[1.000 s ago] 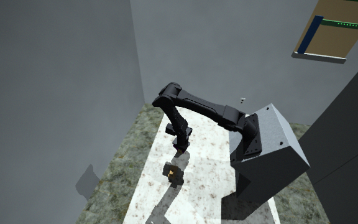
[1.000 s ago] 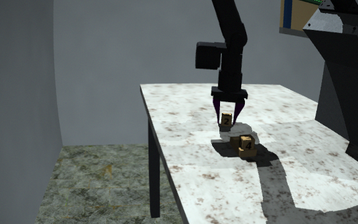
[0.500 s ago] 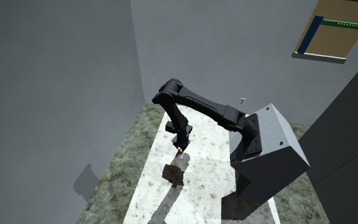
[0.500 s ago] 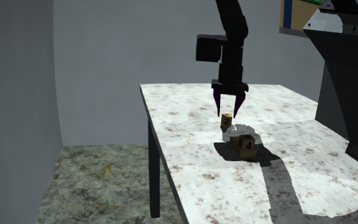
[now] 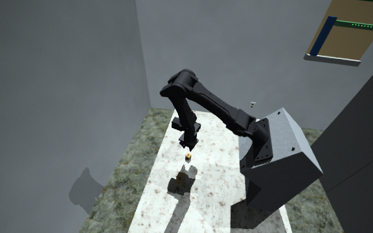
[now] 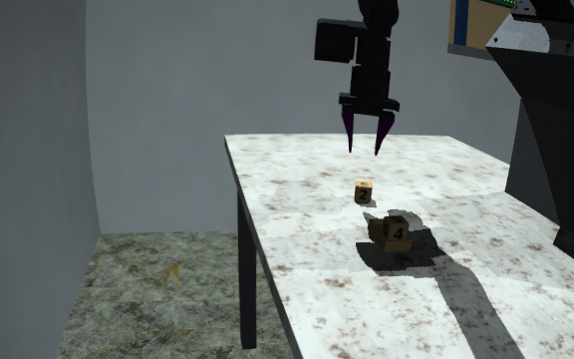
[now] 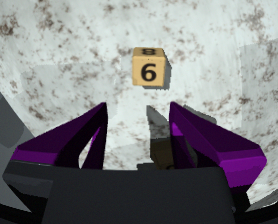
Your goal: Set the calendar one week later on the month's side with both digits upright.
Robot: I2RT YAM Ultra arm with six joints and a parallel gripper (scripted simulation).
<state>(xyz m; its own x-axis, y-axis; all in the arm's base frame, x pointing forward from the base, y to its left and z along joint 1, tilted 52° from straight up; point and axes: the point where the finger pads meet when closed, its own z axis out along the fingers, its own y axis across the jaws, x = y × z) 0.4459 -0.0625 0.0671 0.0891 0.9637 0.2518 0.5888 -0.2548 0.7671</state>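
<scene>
Right now the wooden digit cube is 80 mm below my hand and 10 mm behind it.
</scene>
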